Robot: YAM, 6 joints.
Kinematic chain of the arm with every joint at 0, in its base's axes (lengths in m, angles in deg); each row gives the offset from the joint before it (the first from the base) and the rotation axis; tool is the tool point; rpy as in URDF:
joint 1: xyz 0 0 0.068 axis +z
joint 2: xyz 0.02 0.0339 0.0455 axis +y
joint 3: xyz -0.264 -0.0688 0 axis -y
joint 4: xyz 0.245 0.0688 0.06 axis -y
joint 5: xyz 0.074 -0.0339 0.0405 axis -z
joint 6: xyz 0.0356 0 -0.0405 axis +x
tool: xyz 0 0 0 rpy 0 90 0
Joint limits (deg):
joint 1: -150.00..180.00
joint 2: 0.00..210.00
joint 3: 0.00..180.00
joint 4: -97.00..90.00
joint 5: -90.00..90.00
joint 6: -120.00..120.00
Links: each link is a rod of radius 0.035 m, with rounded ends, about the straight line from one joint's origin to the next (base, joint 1, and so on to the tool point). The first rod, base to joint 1, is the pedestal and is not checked.
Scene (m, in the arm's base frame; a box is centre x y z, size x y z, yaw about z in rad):
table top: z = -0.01
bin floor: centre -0.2 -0.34 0 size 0.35 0.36 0.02 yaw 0.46
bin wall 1: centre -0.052 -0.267 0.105 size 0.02 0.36 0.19 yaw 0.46
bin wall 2: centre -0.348 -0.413 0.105 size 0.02 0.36 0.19 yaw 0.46
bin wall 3: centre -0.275 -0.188 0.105 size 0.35 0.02 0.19 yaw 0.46
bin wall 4: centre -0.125 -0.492 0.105 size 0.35 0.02 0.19 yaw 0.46
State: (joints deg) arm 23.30 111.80 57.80 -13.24 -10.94 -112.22
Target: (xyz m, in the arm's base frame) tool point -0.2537 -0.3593 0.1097
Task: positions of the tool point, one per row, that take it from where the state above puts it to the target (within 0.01 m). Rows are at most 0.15 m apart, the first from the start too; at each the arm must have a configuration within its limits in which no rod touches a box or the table.
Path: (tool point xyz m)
1: 0.3476 0.0656 0.1341
2: 0.3494 -0.0185 0.1732
3: 0.3268 -0.0981 0.2123
4: 0.2828 -0.1655 0.2504
5: 0.2230 -0.2146 0.2871
6: 0.1549 -0.2413 0.3216
7: 0.0865 -0.2448 0.3535
8: 0.0288 -0.3205 0.3092
9: -0.0559 -0.3703 0.2522
10: -0.1553 -0.3844 0.1848
11: -0.2537 -0.3593 0.1097

